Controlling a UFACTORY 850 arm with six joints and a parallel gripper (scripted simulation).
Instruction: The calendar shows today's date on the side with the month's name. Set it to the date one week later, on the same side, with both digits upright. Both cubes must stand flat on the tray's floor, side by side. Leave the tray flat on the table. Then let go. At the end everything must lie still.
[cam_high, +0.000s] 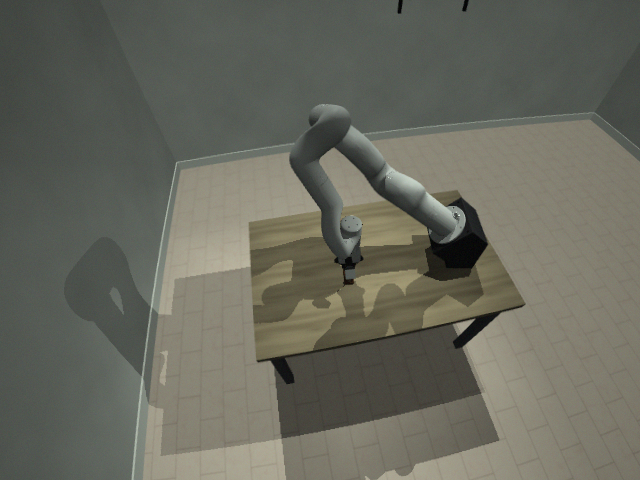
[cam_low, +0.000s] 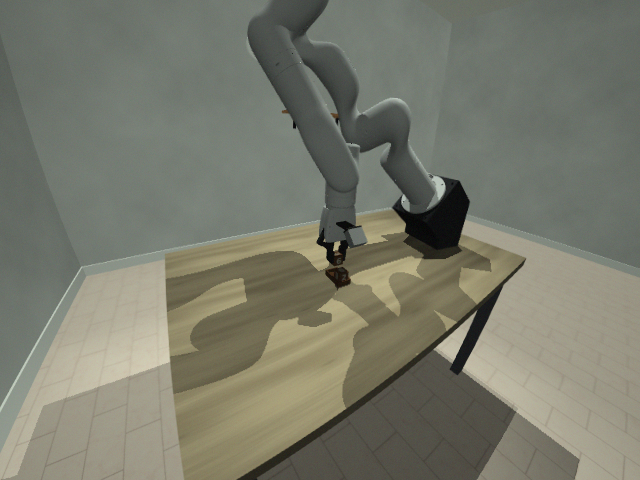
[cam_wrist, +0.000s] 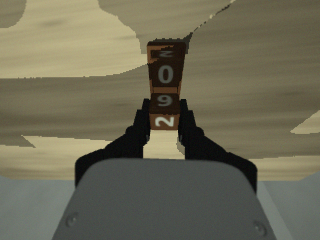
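Now: the brown digit cube 50 mm below my hand and 30 mm to the left of it. From my hand the other things lie so: brown tray (70 mm below, 20 mm to the left).
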